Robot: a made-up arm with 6 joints. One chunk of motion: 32 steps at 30 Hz.
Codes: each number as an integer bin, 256 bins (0 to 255) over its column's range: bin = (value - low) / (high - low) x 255, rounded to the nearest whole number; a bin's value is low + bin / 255 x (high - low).
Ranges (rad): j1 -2.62..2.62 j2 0..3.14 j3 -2.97..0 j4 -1.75..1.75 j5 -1.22..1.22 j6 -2.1..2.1
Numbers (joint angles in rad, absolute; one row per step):
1: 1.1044 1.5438 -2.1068 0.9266 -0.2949 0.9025
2: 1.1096 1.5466 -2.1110 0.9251 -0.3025 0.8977
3: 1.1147 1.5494 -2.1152 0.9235 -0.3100 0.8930
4: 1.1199 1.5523 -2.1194 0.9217 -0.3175 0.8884
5: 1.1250 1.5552 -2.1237 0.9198 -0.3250 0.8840
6: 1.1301 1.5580 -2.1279 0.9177 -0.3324 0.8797
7: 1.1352 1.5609 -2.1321 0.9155 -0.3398 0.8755
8: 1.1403 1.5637 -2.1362 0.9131 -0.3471 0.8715
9: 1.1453 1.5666 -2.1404 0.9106 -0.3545 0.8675
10: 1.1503 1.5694 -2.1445 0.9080 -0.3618 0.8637
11: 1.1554 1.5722 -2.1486 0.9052 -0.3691 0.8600
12: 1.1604 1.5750 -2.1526 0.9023 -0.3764 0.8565
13: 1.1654 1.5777 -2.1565 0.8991 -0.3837 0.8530
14: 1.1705 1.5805 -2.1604 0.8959 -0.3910 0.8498
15: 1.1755 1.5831 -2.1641 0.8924 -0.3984 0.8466
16: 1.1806 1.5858 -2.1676 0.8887 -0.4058 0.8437
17: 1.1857 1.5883 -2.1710 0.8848 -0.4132 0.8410
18: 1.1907 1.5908 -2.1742 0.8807 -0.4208 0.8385
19: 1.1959 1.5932 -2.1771 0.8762 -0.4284 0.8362
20: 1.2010 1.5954 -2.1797 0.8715 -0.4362 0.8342
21: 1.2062 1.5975 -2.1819 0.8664 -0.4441 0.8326
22: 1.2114 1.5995 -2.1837 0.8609 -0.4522 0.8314
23: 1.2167 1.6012 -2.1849 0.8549 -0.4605 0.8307
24: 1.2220 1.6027 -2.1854 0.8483 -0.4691 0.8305
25: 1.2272 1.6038 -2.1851 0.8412 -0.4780 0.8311
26: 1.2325 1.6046 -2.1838 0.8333 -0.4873 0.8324
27: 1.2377 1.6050 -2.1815 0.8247 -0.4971 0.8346
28: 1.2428 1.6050 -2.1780 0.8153 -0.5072 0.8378
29: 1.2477 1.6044 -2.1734 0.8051 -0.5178 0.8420
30: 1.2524 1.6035 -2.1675 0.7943 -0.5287 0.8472
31: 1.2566 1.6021 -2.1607 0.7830 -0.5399 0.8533
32: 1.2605 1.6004 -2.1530 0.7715 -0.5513 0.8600
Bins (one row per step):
1: 181 125 74 195 97 182
2: 181 126 74 195 96 182
3: 182 126 73 195 95 182
4: 182 126 73 195 94 181
5: 182 126 73 195 94 181
6: 182 127 72 194 93 181
7: 183 127 72 194 92 181
8: 183 127 72 194 91 180
9: 183 127 71 194 90 180
10: 183 127 71 194 90 180
11: 184 128 71 193 89 180
12: 184 128 70 193 88 180
13: 184 128 70 193 87 179
14: 184 128 70 193 87 179
15: 185 129 69 193 86 179
16: 185 129 69 192 85 179
17: 185 129 69 192 84 179
18: 185 129 68 192 84 178
19: 186 129 68 191 83 178
20: 186 130 68 191 82 178
21: 186 130 68 191 81 178
22: 186 130 68 190 80 178
23: 187 130 67 190 79 178
24: 187 130 67 189 78 178
25: 187 130 67 189 78 178
26: 187 130 68 188 77 178
27: 188 130 68 188 76 178
28: 188 130 68 187 74 178
29: 188 130 68 186 73 179
30: 188 130 69 185 72 179
31: 189 130 69 185 71 179
32: 189 130 70 184 70 180

